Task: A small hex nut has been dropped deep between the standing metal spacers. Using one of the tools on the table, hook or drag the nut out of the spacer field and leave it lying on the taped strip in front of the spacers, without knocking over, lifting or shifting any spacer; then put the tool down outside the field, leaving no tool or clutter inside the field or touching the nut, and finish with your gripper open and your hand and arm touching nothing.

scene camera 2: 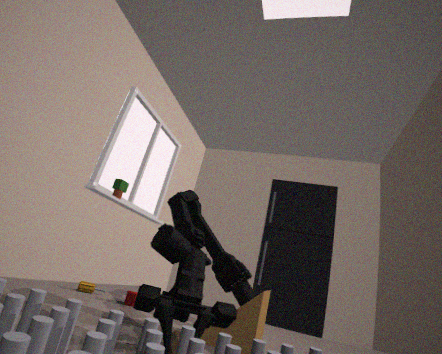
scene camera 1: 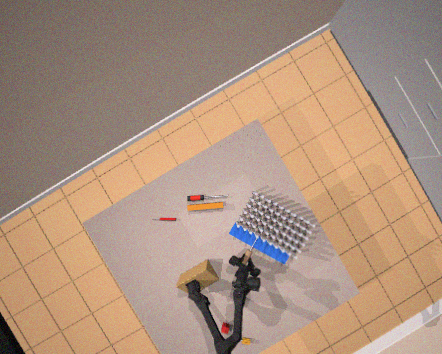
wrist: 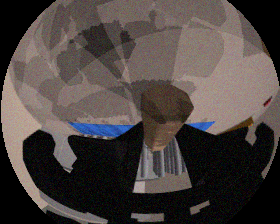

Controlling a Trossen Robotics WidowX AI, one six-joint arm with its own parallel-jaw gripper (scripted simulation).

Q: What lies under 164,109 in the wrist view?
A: A hook tool.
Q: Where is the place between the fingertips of my gripper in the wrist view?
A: At 158,124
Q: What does my gripper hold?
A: A hook tool.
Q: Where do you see a blue taped strip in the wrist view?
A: At 105,130
